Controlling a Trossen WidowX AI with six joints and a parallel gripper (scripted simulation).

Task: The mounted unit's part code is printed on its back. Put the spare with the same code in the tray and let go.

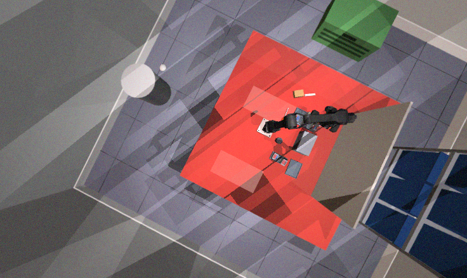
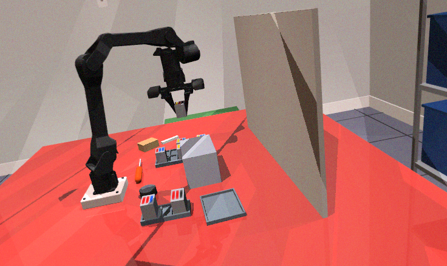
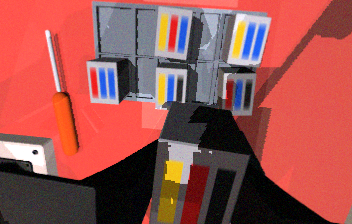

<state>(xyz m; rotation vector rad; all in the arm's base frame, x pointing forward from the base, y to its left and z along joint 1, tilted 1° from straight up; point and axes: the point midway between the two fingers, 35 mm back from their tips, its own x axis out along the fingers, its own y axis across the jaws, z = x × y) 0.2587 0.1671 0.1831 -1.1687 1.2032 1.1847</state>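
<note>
Right now the mounted unit is 30 mm ahead of my gripper tip, 130 mm to the right of it and 120 mm below it. Also, from my gripper tip: tall beige panel 280 mm ahead, 130 mm to the right, 50 mm above; then holder 70 mm behind, 340 mm to the right, 170 mm below; then tan block 170 mm behind, 180 mm to the left, 160 mm below.
</note>
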